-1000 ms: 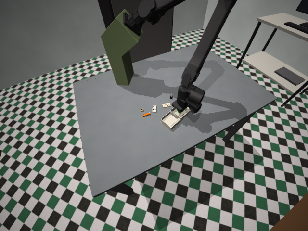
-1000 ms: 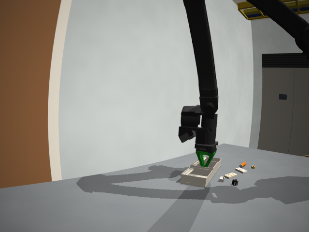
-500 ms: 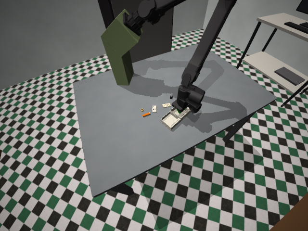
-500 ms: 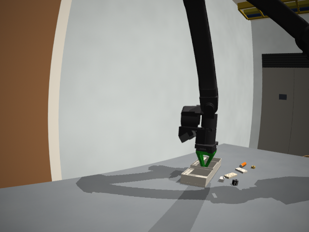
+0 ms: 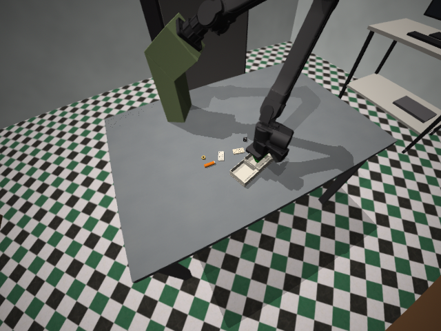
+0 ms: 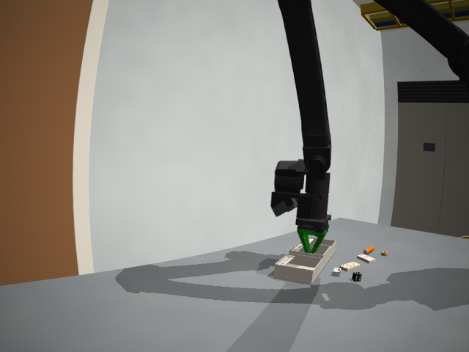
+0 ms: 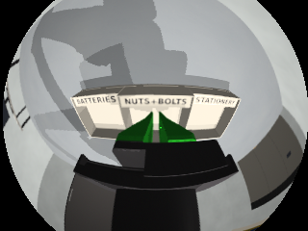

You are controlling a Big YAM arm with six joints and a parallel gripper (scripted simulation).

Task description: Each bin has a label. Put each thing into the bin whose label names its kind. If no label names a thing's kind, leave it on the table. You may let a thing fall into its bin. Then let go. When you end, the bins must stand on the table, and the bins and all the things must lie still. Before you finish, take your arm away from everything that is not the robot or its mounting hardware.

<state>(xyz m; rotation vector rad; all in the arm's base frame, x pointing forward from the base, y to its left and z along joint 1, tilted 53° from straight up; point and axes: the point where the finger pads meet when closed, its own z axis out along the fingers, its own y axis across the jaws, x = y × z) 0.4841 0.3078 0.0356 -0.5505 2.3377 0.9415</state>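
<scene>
Now: hand 1 cm above the three joined white bins. Round my hand: orange battery (2 cm behind, 21 cm to the right, 2 cm below); black die (14 cm behind, 2 cm to the right, 2 cm below); brass nut (7 cm behind, 23 cm to the right, 2 cm below).
</scene>
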